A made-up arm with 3 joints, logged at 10 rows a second.
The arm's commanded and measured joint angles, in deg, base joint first. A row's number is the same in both.
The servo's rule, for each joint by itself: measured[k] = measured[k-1] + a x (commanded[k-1-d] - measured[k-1]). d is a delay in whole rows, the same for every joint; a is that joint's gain. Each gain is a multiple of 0.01, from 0.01 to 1. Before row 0 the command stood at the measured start. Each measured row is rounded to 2 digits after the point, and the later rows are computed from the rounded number. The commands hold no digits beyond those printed.
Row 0, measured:
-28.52, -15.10, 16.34
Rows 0 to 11, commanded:
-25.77, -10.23, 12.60
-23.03, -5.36, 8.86
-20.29, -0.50, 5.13
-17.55, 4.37, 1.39
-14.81, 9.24, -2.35
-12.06, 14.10, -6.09
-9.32, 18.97, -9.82
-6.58, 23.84, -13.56
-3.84, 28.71, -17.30
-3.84, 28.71, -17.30
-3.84, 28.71, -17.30
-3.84, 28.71, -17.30
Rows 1 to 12, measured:
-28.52, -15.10, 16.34
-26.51, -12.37, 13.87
-23.97, -8.44, 10.56
-21.28, -3.99, 6.98
-18.56, 0.69, 3.29
-15.82, 5.48, -0.43
-13.08, 10.31, -4.17
-10.34, 15.16, -7.90
-7.60, 20.02, -11.64
-4.86, 24.89, -15.38
-4.12, 27.03, -16.65
-3.92, 27.97, -17.08
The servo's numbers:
d 1
a 0.73 0.56 0.66

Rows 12 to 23, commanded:
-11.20, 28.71, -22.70
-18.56, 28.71, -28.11
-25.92, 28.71, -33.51
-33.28, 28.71, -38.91
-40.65, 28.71, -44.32
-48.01, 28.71, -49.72
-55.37, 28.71, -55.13
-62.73, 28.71, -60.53
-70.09, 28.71, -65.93
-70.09, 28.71, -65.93
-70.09, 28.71, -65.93
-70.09, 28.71, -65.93
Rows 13 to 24, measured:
-3.86, 28.38, -17.23
-9.22, 28.56, -20.84
-16.04, 28.64, -25.64
-23.25, 28.68, -30.83
-30.57, 28.70, -36.16
-37.93, 28.71, -41.55
-45.29, 28.71, -46.94
-52.65, 28.71, -52.35
-60.01, 28.71, -57.75
-67.37, 28.71, -63.15
-69.36, 28.71, -64.98
-69.89, 28.71, -65.61

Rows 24 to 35, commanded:
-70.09, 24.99, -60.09
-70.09, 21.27, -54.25
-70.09, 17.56, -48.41
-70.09, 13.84, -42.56
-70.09, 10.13, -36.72
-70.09, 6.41, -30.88
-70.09, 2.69, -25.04
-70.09, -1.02, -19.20
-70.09, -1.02, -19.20
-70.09, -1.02, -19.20
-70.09, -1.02, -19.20
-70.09, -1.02, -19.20
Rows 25 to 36, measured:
-70.04, 28.71, -65.82
-70.08, 26.63, -62.04
-70.09, 23.63, -56.90
-70.09, 20.23, -51.30
-70.09, 16.65, -45.53
-70.09, 13.00, -39.72
-70.09, 9.31, -33.89
-70.09, 5.60, -28.05
-70.09, 1.89, -22.21
-70.09, 0.26, -20.22
-70.09, -0.46, -19.55
-70.09, -0.77, -19.32

